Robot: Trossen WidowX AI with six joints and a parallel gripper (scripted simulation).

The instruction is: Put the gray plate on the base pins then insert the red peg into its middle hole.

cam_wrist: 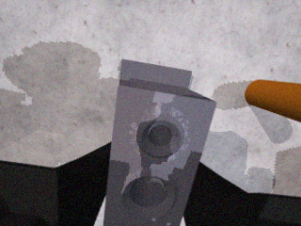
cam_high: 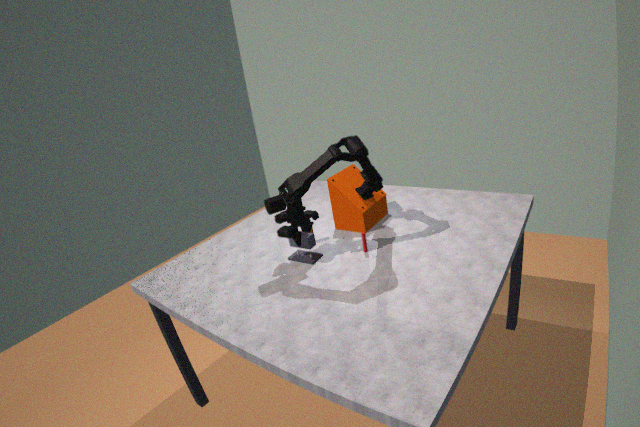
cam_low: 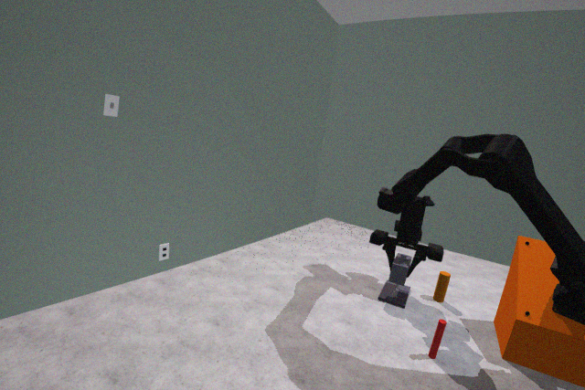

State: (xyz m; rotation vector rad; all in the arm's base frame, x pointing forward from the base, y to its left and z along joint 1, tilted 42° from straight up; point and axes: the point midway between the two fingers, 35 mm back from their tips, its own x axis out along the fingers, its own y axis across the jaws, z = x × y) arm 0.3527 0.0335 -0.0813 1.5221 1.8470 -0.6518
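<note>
My gripper tip is 50 mm above the gray base. Also, from my gripper tip: red peg 140 mm behind, 180 mm to the left, 20 mm below; short orange peg 100 mm behind, 70 mm to the right, 20 mm below; gray plate 30 mm above.
</note>
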